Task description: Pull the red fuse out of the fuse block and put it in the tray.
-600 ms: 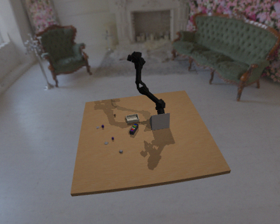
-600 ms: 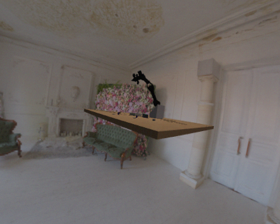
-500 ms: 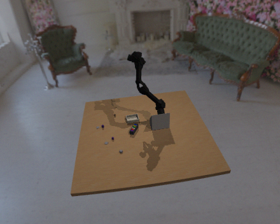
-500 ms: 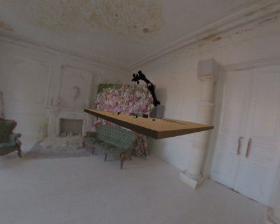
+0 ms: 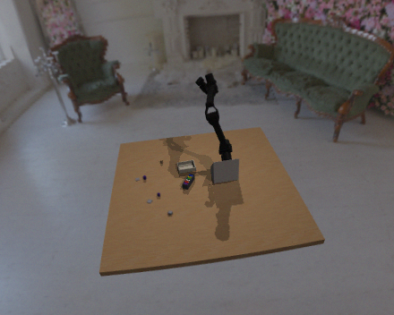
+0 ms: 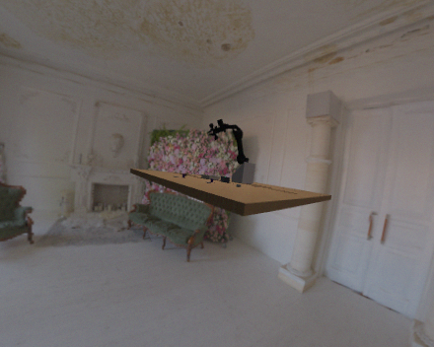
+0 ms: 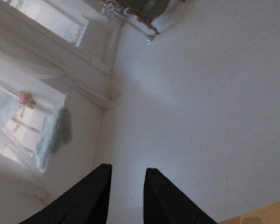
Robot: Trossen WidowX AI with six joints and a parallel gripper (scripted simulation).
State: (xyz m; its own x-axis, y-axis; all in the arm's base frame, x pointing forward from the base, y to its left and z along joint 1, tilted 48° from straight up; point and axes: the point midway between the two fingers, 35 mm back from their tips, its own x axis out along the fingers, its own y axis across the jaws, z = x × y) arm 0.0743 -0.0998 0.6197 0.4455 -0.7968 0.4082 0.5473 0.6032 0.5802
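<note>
Right now my gripper tip is 18 cm short of the red fuse, 59 cm to the right of it and 46 cm above it. Also, from my gripper tip: green fuse (17 cm ahead, 56 cm to the left, 46 cm below); yellow fuse (16 cm ahead, 54 cm to the left, 46 cm below); white fuse (17 cm ahead, 57 cm to the left, 46 cm below).
</note>
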